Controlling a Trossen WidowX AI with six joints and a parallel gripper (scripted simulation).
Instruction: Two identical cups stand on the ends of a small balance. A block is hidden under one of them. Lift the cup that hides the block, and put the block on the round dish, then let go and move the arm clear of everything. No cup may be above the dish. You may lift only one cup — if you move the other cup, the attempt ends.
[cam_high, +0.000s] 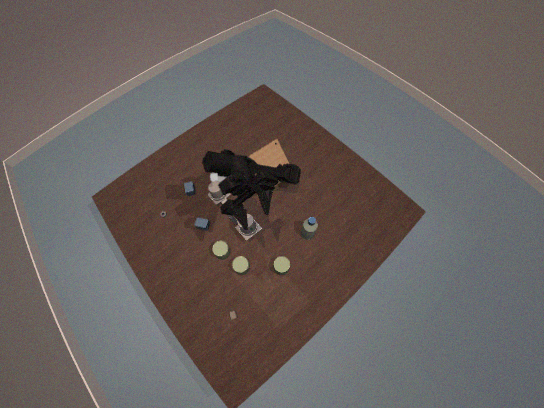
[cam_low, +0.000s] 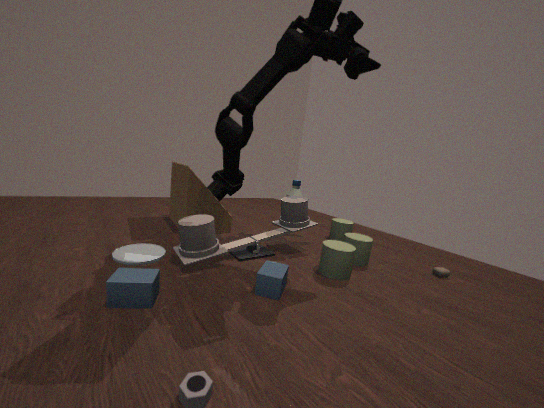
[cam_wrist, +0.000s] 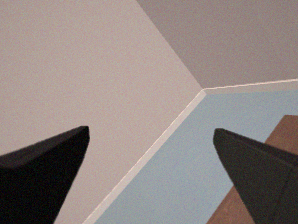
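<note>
Now: gripper tip 47 cm above the grey cup, 43 cm to the left of it and 12 cm past it. Round my gripper tip: bottle (42 cm below, 25 cm behind, 5 cm to the left); then small stone (52 cm below, 25 cm ahead, 4 cm to the left); then grey block (49 cm below, 41 cm to the right, 11 cm behind).
</note>
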